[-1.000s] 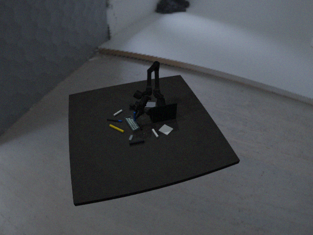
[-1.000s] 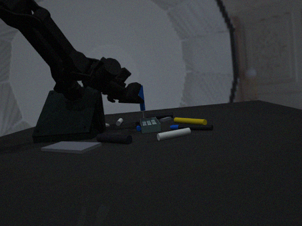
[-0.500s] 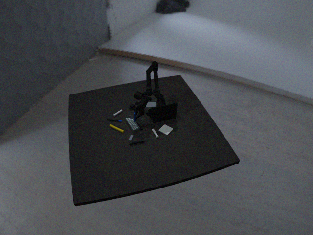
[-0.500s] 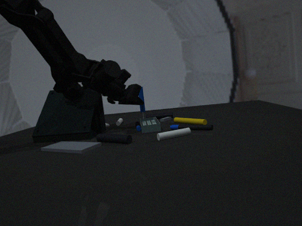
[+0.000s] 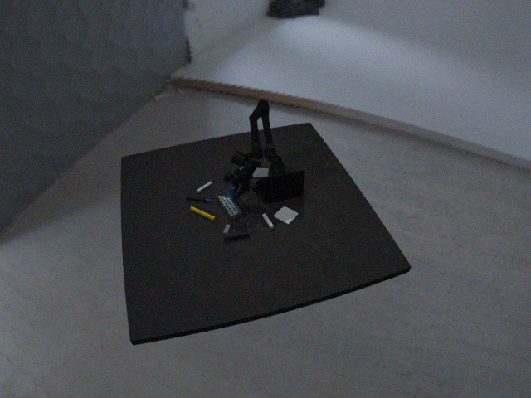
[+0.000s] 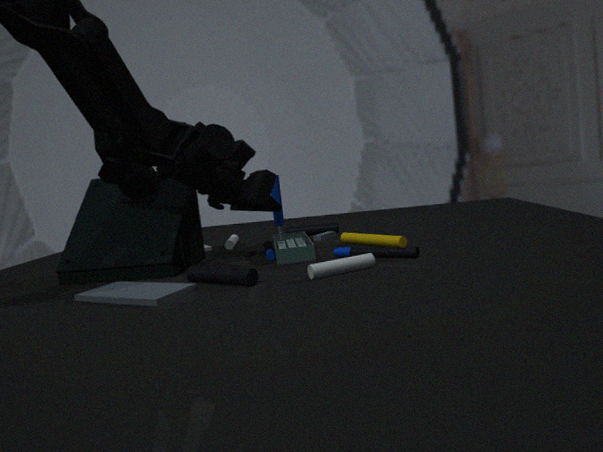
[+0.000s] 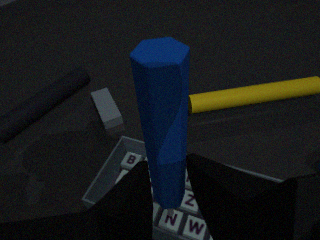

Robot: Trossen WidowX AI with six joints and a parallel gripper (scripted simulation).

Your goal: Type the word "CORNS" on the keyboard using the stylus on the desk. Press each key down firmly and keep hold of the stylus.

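Right now the yellow rod is 170 mm ahead of my gripper tip and 70 mm below it. Also, from my gripper tip: small grey block (130 mm to the left, 80 mm below, 60 mm ahead); then blue stylus (20 mm below); then grey flat plate (250 mm to the right, 160 mm behind, 80 mm below).
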